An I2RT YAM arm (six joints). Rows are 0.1 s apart.
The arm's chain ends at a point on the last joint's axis. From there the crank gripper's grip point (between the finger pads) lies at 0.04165 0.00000 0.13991 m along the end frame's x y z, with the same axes.
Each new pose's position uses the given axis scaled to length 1; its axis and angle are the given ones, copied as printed.
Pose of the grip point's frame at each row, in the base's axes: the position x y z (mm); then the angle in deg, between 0 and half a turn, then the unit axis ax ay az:
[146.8 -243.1 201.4 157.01 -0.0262 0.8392 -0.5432]
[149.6 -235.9 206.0 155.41 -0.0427 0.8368 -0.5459]
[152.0 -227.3 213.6 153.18 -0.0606 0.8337 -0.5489]
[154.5 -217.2 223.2 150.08 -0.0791 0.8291 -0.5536]
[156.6 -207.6 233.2 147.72 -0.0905 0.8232 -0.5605]
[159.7 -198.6 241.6 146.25 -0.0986 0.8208 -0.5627]
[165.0 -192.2 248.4 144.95 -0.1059 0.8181 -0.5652]
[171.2 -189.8 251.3 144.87 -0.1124 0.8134 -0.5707]
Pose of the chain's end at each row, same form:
[135.4 -111.4 263.4 157.01 -0.0262 0.8392 -0.5432]
[132.4 -104.1 266.3 155.41 -0.0427 0.8368 -0.5459]
[127.4 -95.7 271.7 153.18 -0.0606 0.8337 -0.5489]
[120.8 -86.3 278.3 150.08 -0.0791 0.8291 -0.5536]
[116.6 -77.0 284.8 147.72 -0.0905 0.8232 -0.5605]
[115.6 -68.7 291.6 146.25 -0.0986 0.8208 -0.5627]
[117.3 -63.0 296.7 144.95 -0.1059 0.8181 -0.5652]
[122.5 -60.2 297.5 144.87 -0.1124 0.8134 -0.5707]

